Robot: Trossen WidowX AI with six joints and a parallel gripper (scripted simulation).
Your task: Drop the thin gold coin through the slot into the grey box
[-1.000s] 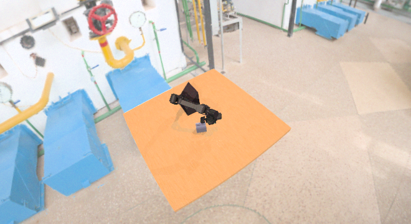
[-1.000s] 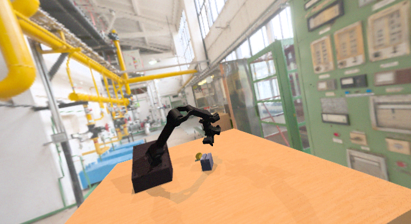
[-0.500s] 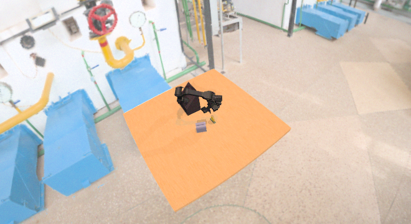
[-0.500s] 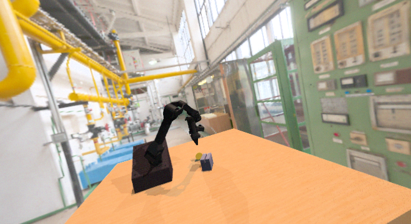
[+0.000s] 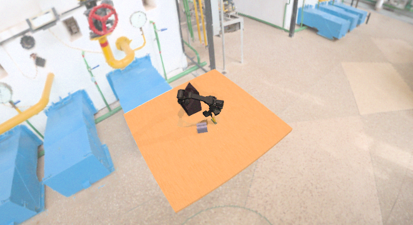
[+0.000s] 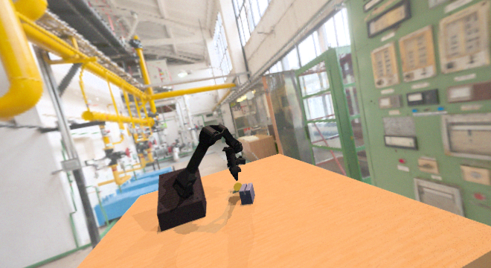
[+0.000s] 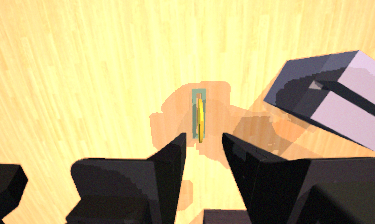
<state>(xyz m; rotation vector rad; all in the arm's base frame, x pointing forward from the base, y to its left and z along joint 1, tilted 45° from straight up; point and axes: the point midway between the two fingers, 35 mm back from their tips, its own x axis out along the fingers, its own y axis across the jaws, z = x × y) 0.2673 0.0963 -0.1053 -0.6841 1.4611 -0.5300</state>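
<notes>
My gripper tip is 50 mm above the gold coin.
</notes>
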